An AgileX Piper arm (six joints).
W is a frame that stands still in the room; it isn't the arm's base.
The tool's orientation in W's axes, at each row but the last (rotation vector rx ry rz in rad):
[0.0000, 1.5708, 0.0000]
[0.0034, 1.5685, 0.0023]
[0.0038, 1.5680, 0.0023]
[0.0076, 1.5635, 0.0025]
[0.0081, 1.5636, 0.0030]
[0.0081, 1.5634, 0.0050]
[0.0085, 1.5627, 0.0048]
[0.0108, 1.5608, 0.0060]
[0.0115, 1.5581, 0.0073]
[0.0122, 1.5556, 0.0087]
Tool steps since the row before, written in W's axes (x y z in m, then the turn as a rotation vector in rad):
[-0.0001, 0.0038, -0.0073, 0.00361, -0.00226, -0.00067]
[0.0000, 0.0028, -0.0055, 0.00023, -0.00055, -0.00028]
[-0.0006, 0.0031, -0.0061, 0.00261, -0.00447, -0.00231]
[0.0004, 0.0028, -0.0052, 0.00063, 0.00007, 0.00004]
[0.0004, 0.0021, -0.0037, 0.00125, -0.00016, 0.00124]
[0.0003, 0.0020, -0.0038, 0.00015, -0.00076, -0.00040]
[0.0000, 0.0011, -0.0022, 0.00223, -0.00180, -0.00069]
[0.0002, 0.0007, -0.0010, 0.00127, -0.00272, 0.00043]
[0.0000, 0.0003, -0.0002, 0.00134, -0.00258, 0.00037]
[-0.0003, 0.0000, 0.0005, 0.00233, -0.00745, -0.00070]
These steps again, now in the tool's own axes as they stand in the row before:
[0.0073, 0.0038, -0.0001, 0.00067, -0.00226, 0.00361]
[0.0055, 0.0028, 0.0000, 0.00028, -0.00055, 0.00023]
[0.0061, 0.0031, -0.0006, 0.00230, -0.00448, 0.00261]
[0.0052, 0.0028, 0.0004, -0.00003, 0.00007, 0.00063]
[0.0037, 0.0021, 0.0004, -0.00123, -0.00015, 0.00126]
[0.0038, 0.0020, 0.0003, 0.00039, -0.00076, 0.00015]
[0.0022, 0.0011, 0.0000, 0.00069, -0.00180, 0.00223]
[0.0010, 0.0007, 0.0002, -0.00045, -0.00271, 0.00128]
[0.0002, 0.0003, 0.0000, -0.00038, -0.00257, 0.00135]
[-0.0005, 0.0000, -0.0003, 0.00064, -0.00745, 0.00234]

